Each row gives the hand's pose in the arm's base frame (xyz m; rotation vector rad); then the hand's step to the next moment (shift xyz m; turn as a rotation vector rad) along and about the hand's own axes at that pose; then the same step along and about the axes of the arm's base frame.
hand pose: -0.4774 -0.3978 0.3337 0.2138 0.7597 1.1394
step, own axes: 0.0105 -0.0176 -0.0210 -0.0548 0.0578 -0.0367
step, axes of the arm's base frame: 0.0017 -0.0029 -0.0292 -0.0774 -0.0312 0.0269
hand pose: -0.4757 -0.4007 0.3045 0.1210 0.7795 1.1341
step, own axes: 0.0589 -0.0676 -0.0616 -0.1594 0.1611 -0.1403
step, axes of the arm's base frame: 0.0255 0.0018 -0.1057 -0.2404 -0.1036 0.0503
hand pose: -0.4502 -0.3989 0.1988 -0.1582 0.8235 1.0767
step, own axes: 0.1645 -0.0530 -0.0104 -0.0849 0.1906 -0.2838
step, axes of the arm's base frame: 0.0739 0.0866 -0.1305 -0.3231 -0.1063 -0.0917
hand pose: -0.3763 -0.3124 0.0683 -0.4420 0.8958 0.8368
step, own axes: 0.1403 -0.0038 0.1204 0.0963 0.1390 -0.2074
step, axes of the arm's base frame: 0.1125 0.1390 -0.0471 -0.1806 -0.0070 -0.1974
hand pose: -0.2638 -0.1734 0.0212 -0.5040 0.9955 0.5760
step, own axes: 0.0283 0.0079 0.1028 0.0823 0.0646 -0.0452
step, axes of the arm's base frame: 0.0712 0.0770 0.0208 -0.0360 0.0373 -0.1015
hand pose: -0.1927 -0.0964 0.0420 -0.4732 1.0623 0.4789
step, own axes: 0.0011 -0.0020 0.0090 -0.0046 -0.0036 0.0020
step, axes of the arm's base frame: 0.0080 0.0038 0.0030 0.0016 -0.0024 0.0055
